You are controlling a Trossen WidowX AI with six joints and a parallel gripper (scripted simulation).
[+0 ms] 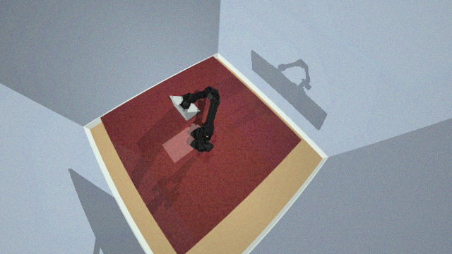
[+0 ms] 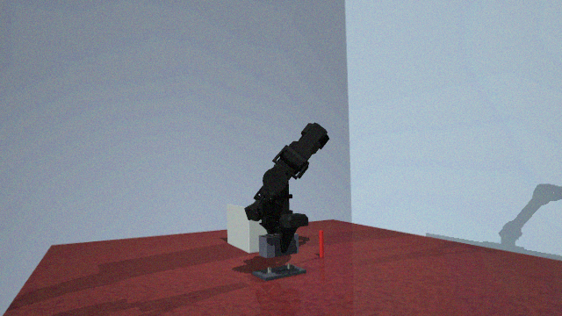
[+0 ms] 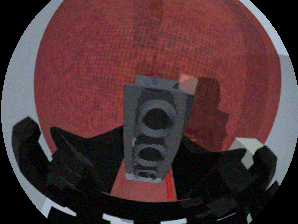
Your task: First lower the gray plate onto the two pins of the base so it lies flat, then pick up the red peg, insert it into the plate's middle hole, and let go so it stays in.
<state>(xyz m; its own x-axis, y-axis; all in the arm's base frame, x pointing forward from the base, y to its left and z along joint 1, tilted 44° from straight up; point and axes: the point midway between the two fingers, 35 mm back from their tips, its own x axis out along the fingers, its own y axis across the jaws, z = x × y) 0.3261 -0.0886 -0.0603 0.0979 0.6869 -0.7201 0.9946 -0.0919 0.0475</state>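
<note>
My gripper tip is now 50 mm above the dark base. Also, from my gripper tip: red peg 200 mm to the left, 70 mm behind, 20 mm below; then gray plate 30 mm above.
</note>
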